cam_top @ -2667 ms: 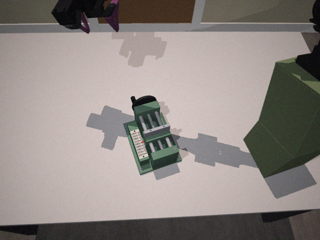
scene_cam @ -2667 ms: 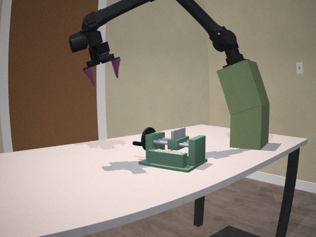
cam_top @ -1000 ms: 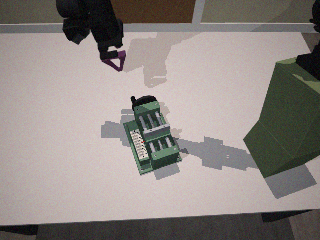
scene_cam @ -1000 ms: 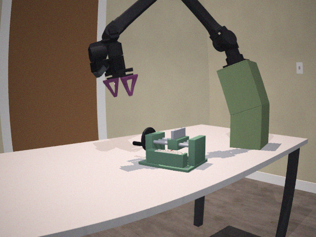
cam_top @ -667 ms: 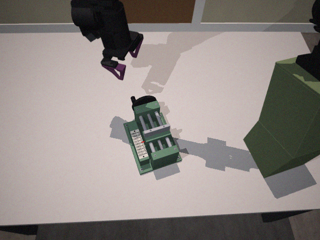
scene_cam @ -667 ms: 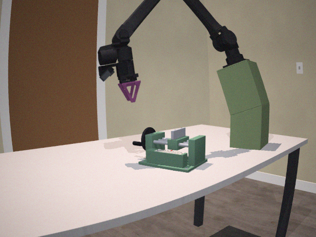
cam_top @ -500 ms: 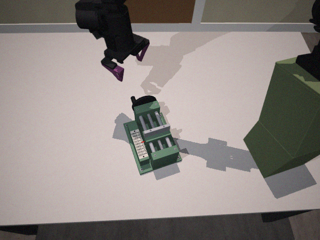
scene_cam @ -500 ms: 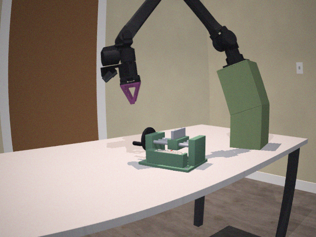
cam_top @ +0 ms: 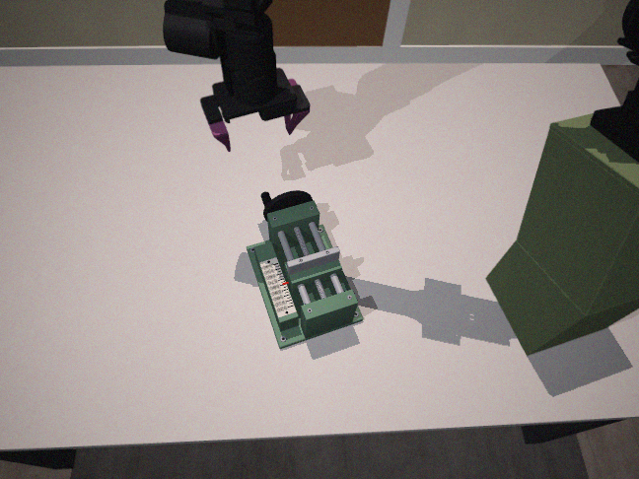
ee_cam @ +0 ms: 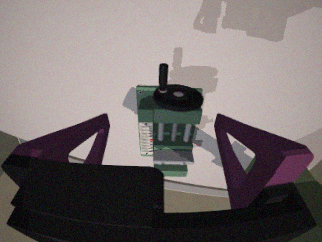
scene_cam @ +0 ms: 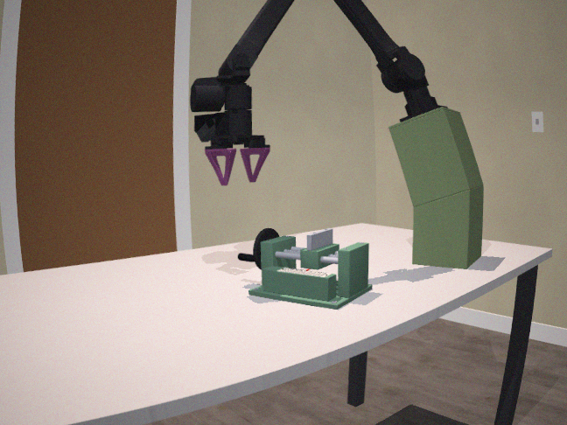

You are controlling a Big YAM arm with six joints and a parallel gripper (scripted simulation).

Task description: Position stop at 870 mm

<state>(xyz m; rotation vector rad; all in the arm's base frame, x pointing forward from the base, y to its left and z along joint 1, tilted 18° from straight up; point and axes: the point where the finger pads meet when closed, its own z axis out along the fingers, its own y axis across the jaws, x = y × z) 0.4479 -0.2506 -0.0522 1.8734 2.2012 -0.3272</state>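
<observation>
My gripper is now 2 cm to the right of the black handwheel handle and 16 cm above it. From my hand the other things lie so: grey stop carriage 4 cm behind, 17 cm to the left, 13 cm below; then black handwheel 1 cm behind, 3 cm to the left, 16 cm below.
</observation>
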